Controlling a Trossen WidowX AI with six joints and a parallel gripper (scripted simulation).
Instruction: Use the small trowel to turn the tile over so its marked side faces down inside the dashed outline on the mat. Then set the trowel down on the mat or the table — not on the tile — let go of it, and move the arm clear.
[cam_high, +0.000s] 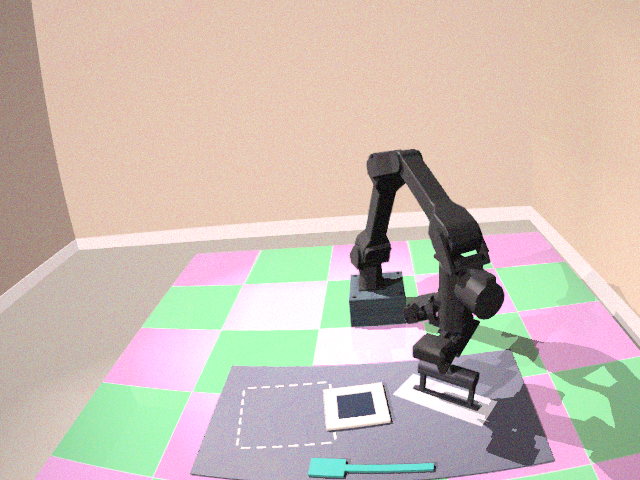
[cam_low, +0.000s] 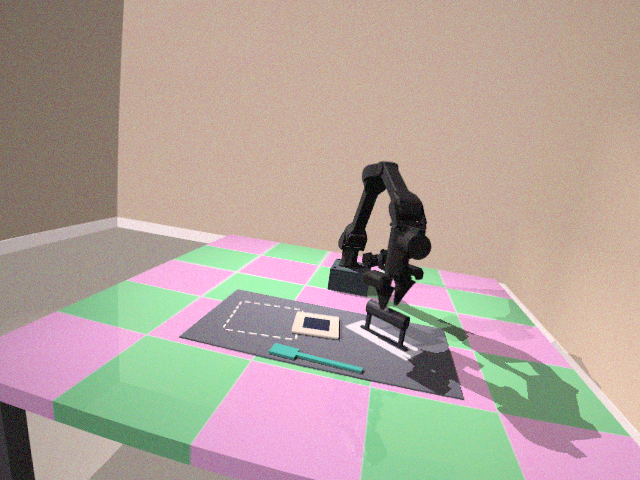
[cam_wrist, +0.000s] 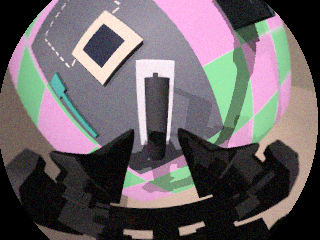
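Now: gripper tip 20 mm past the trowel, 20 mm to the left of it and 50 mm above it. Also, from my gripper tip: teal flat tool 160 mm ahead, 170 mm to the right, 90 mm below; then grey mat 20 mm ahead, 150 mm to the right, 110 mm below; then tile 180 mm to the right, 90 mm below.
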